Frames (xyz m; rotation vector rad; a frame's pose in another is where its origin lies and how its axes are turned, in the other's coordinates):
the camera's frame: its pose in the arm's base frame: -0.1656 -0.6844 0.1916 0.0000 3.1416 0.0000
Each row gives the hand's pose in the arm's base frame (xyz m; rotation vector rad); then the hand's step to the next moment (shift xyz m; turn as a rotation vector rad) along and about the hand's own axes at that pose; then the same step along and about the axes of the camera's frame.
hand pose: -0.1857 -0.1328 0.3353 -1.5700 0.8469 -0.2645
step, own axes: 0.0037 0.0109 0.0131 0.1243 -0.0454 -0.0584
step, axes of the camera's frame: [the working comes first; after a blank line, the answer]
step, axes of the arm's base frame: 0.0067 0.0080 -0.0139 0.0678 -0.1267 0.0169

-0.0067 0.0080 0.0139 -0.0678 -0.1267 -0.0170
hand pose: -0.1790 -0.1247 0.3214 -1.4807 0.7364 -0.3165
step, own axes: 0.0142 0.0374 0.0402 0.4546 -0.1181 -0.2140
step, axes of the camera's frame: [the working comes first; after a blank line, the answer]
step, axes of the arm's base frame: 0.0265 0.0265 -0.0426 0.2361 -0.4587 0.0158

-0.0265 0.0265 0.0426 -0.2361 -0.4587 -0.0158
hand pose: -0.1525 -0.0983 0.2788 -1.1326 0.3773 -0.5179
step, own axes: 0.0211 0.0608 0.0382 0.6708 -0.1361 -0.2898
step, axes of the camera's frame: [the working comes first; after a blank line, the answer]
step, axes of the arm's base frame: 0.0498 0.0368 -0.0421 0.3698 -0.6448 -0.0021

-0.0498 0.0368 0.0421 -0.3698 -0.6448 0.0021
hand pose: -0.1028 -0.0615 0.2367 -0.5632 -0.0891 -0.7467
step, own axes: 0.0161 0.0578 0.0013 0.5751 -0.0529 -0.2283
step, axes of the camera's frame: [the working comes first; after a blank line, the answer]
step, axes of the arm's base frame: 0.0505 0.0250 -0.0207 0.3618 -0.5045 -0.0136

-0.0505 0.0250 0.0207 -0.3618 -0.5045 0.0136
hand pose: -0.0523 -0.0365 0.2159 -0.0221 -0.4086 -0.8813
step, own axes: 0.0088 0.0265 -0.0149 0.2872 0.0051 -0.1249
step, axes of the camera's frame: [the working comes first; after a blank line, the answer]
step, axes of the arm's base frame: 0.0300 0.0077 -0.0067 0.2081 -0.2338 -0.0122

-0.0300 0.0077 0.0067 -0.2081 -0.2338 0.0122
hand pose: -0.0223 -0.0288 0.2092 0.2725 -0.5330 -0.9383
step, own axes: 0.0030 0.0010 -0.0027 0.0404 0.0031 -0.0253
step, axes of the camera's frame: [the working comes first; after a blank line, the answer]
step, axes of the arm's base frame: 0.0036 -0.0019 -0.0009 0.0351 -0.0316 -0.0071

-0.0036 -0.0019 0.0009 -0.0351 -0.0316 0.0071
